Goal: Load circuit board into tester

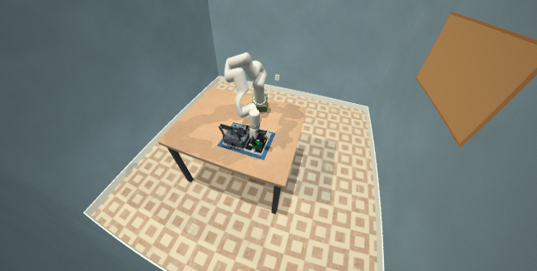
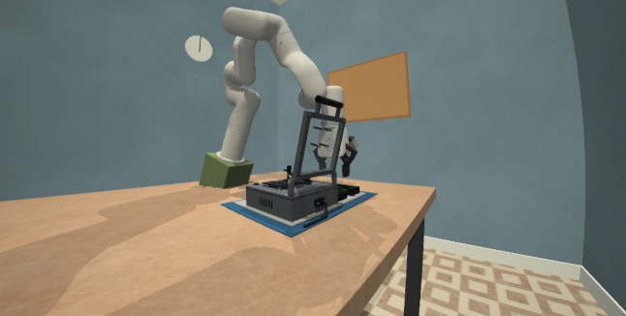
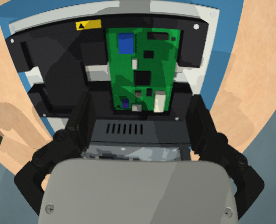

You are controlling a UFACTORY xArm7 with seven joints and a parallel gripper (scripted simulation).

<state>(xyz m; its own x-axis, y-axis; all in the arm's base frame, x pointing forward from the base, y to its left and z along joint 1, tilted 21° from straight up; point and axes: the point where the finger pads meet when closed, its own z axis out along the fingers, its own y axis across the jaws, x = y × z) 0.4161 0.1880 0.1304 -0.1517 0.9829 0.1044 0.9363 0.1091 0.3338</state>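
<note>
Right now my hand is 6 cm above the green circuit board. Also, from my hand: clear lid (15 cm to the right, 11 cm ahead, 11 cm above); grey tester (13 cm to the right, 4 cm above, 1 cm ahead).
</note>
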